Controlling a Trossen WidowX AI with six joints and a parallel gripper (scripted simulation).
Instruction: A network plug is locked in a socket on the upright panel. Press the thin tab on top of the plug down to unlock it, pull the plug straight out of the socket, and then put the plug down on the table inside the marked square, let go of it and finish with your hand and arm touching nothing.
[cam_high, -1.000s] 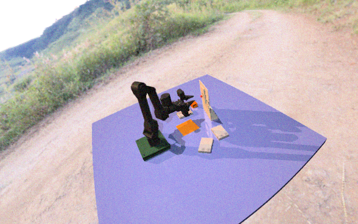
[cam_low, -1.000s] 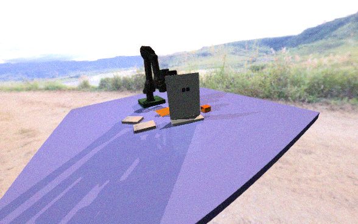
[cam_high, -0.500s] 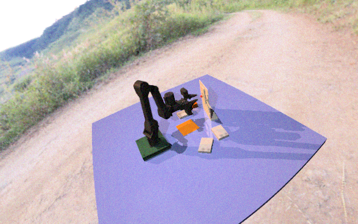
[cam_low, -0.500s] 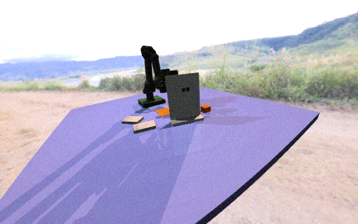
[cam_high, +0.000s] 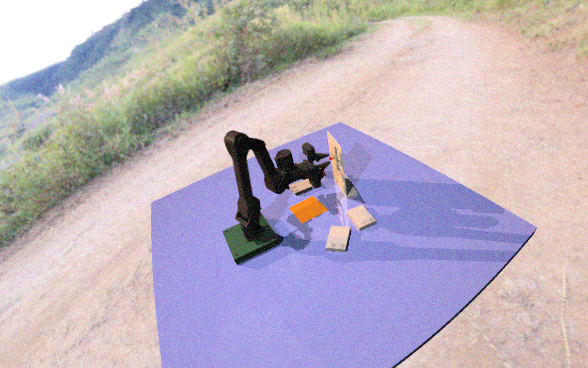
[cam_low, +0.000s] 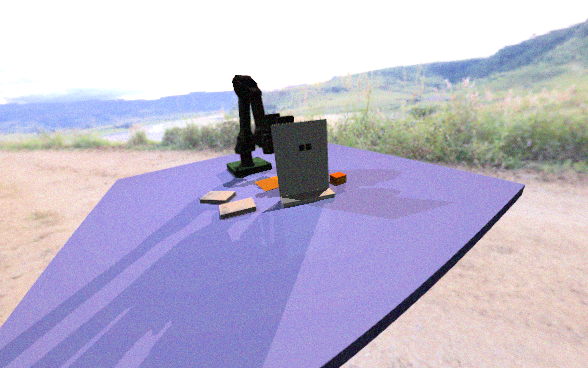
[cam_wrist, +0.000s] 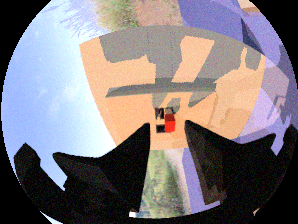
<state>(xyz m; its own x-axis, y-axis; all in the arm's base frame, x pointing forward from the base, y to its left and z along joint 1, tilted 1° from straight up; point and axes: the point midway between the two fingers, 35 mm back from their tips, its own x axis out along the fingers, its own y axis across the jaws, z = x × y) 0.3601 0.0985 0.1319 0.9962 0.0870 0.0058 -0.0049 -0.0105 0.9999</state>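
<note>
Right now the plug is 10 mm ahead of my gripper tip. Also, from my gripper tip: orange block 150 mm to the left, 140 mm below; tan panel 40 mm ahead, 50 mm below; orange marked square 150 mm behind, 50 mm to the right, 160 mm below.
</note>
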